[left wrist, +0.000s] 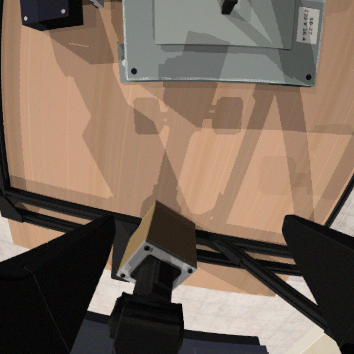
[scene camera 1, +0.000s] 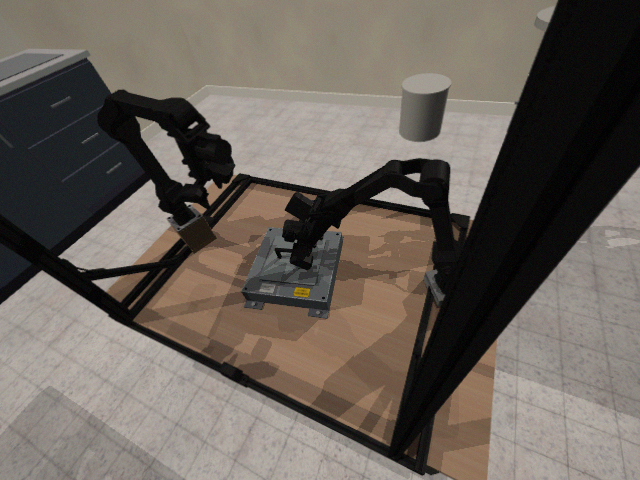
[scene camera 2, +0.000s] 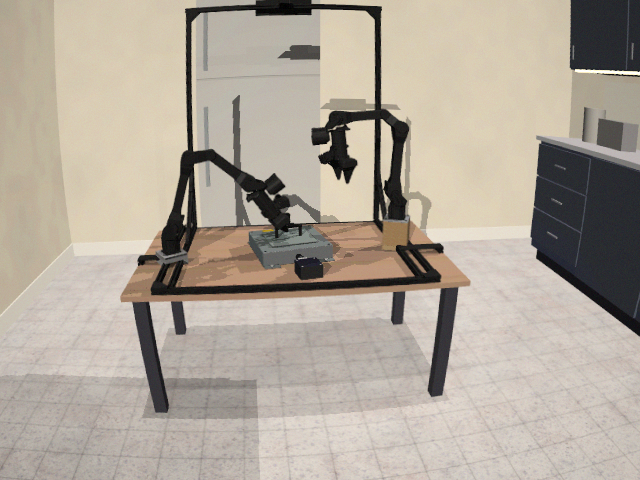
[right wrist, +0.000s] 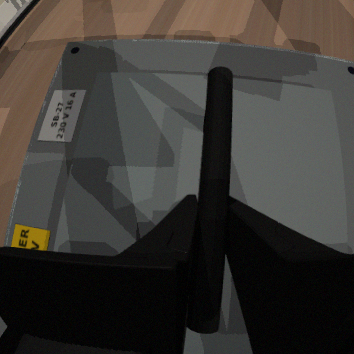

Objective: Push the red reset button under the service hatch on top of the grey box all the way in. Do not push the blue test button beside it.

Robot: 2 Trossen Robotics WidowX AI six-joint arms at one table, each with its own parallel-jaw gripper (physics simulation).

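The grey box (scene camera 1: 271,298) (scene camera 2: 294,256) (left wrist: 225,64) (right wrist: 150,54) sits mid-table. Its hatch (scene camera 1: 289,274) (left wrist: 192,30) (right wrist: 295,150) lies flat on top, looking closed, and carries a black bar handle (scene camera 1: 281,250) (scene camera 2: 301,230) (left wrist: 229,6) (right wrist: 218,125). The red reset button and blue test button do not show in any view. My right gripper (scene camera 1: 301,262) (scene camera 2: 282,226) (right wrist: 206,203) is shut on the handle, one finger on each side of the bar. My left gripper (scene camera 1: 224,181) (scene camera 2: 343,178) (left wrist: 199,223) is open and empty, high above the table, away from the box.
A small dark box (scene camera 2: 308,268) (left wrist: 50,12) stands close to the grey box, at the near side in scene camera 2. A black frame (scene camera 2: 294,286) runs along the table's edges, with uprights. The left arm's base stands on a brown block (scene camera 1: 197,235) (scene camera 2: 395,235) (left wrist: 167,230).
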